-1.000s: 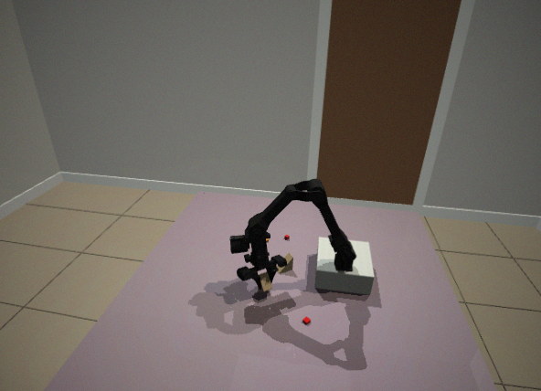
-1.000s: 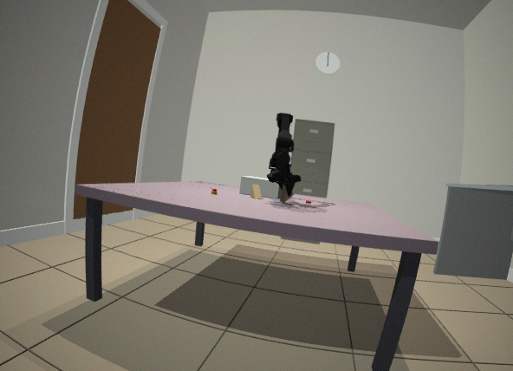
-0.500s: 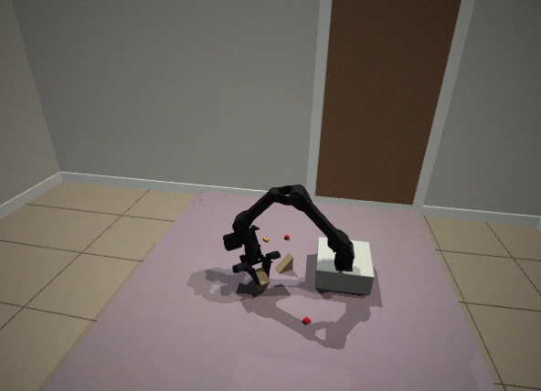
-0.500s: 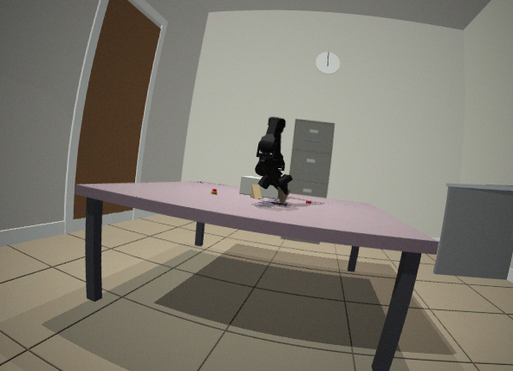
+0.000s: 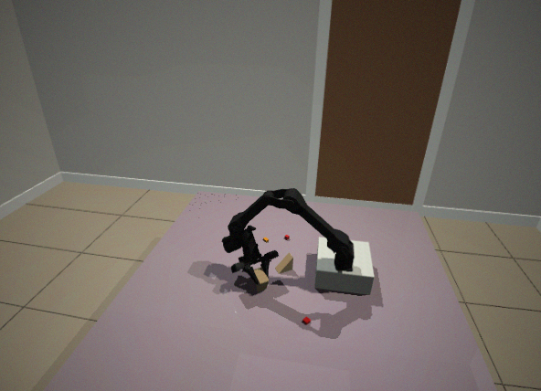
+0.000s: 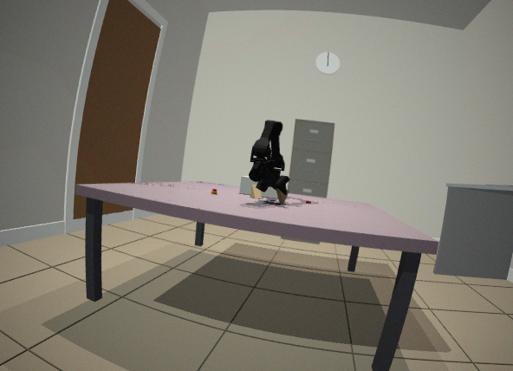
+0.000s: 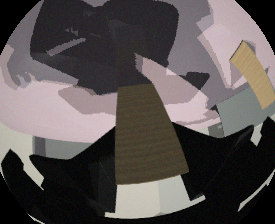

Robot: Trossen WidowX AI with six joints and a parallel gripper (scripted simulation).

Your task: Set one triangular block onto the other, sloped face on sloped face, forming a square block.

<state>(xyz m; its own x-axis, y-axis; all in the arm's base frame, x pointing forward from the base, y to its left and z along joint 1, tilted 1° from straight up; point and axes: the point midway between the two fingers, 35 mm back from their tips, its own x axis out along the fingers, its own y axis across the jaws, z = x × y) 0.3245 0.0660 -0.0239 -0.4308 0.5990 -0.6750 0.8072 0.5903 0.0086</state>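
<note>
My gripper tip is 1 cm to the left of the triangular block and 1 cm below it. Round my gripper tip: orange cube 3 cm ahead, 33 cm to the right, 4 cm below.
</note>
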